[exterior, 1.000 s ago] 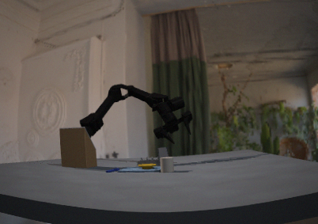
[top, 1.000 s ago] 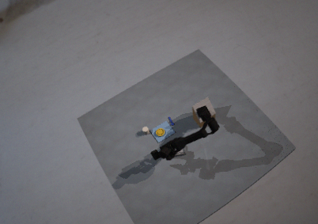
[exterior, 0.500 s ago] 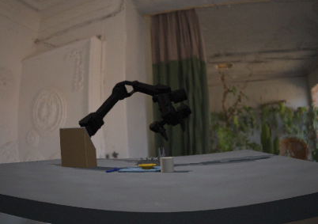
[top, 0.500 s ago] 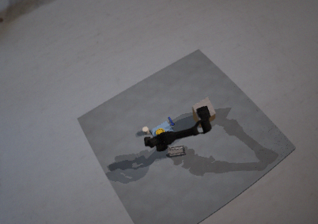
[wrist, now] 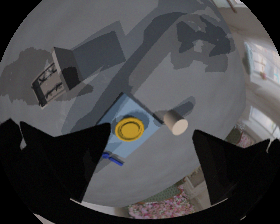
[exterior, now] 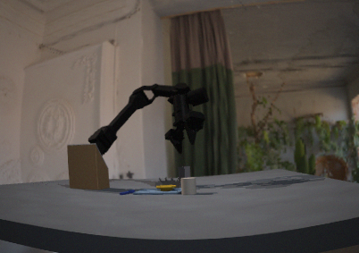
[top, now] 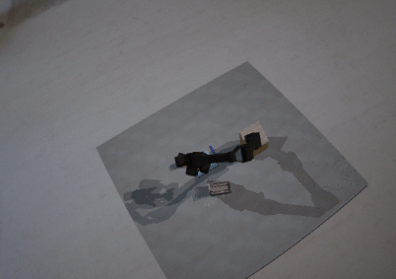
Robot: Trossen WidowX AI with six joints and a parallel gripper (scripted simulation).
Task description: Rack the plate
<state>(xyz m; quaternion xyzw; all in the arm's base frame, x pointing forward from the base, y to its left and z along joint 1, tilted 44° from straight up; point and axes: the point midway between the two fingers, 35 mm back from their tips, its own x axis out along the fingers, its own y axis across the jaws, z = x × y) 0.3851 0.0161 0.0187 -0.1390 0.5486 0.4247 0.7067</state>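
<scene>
Right now my gripper tip is 60 mm past the yellow plate, 70 mm to the left of it and 130 mm above it. Also, from my gripper tip: dish rack (100 mm behind, 140 mm to the left, 120 mm below); cup (40 mm ahead, 130 mm to the right, 120 mm below).
</scene>
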